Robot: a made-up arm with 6 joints. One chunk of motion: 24 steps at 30 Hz.
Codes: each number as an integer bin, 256 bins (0 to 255) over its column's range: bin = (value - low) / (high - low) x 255, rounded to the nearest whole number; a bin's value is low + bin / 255 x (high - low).
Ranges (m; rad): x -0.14..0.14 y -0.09..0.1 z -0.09..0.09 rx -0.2..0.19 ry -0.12..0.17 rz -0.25..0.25
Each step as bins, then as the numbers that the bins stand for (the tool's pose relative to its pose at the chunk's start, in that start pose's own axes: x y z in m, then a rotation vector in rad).
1 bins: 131 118 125 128 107 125
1 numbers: 0.0038 -0.0021 -0.0018 -0.0042 0.0017 -0.0049
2 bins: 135 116 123 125 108 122
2 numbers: 0.0082 -0.0036 -0.0032 -0.0088 0.0028 -0.0108
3 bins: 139 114 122 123 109 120
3 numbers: 0.0126 -0.0051 -0.0039 -0.0119 0.0040 -0.0147
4 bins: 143 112 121 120 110 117
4 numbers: 0.0170 -0.0065 -0.0046 -0.0165 0.0051 -0.0206
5 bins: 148 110 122 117 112 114
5 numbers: 0.0225 -0.0080 -0.0039 -0.0211 0.0074 -0.0265
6 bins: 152 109 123 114 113 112
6 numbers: 0.0269 -0.0088 -0.0032 -0.0256 0.0085 -0.0304
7 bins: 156 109 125 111 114 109
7 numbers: 0.0313 -0.0088 -0.0018 -0.0302 0.0096 -0.0363
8 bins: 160 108 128 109 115 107
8 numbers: 0.0357 -0.0095 0.0004 -0.0333 0.0108 -0.0402
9 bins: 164 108 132 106 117 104
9 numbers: 0.0401 -0.0095 0.0032 -0.0379 0.0131 -0.0461
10 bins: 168 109 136 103 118 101
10 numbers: 0.0445 -0.0088 0.0060 -0.0425 0.0142 -0.0520
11 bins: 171 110 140 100 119 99
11 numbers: 0.0478 -0.0080 0.0088 -0.0471 0.0153 -0.0559
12 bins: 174 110 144 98 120 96
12 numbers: 0.0511 -0.0080 0.0116 -0.0501 0.0165 -0.0618
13 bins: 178 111 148 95 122 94
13 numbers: 0.0555 -0.0073 0.0145 -0.0547 0.0187 -0.0657
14 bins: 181 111 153 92 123 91
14 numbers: 0.0587 -0.0073 0.0180 -0.0593 0.0199 -0.0716
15 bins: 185 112 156 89 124 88
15 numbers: 0.0631 -0.0065 0.0201 -0.0639 0.0210 -0.0775
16 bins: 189 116 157 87 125 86
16 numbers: 0.0675 -0.0036 0.0208 -0.0669 0.0222 -0.0814
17 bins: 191 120 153 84 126 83
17 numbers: 0.0697 -0.0006 0.0180 -0.0715 0.0233 -0.0873
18 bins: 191 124 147 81 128 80
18 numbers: 0.0697 0.0024 0.0138 -0.0761 0.0256 -0.0931
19 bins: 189 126 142 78 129 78
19 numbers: 0.0675 0.0039 0.0102 -0.0807 0.0267 -0.0971
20 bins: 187 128 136 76 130 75
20 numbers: 0.0653 0.0054 0.0060 -0.0838 0.0278 -0.1029
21 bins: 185 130 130 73 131 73
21 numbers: 0.0631 0.0069 0.0018 -0.0884 0.0290 -0.1069
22 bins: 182 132 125 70 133 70
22 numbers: 0.0598 0.0084 -0.0018 -0.0929 0.0313 -0.1127
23 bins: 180 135 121 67 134 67
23 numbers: 0.0576 0.0106 -0.0046 -0.0975 0.0324 -0.1186
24 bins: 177 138 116 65 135 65
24 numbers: 0.0544 0.0128 -0.0081 -0.1006 0.0335 -0.1225
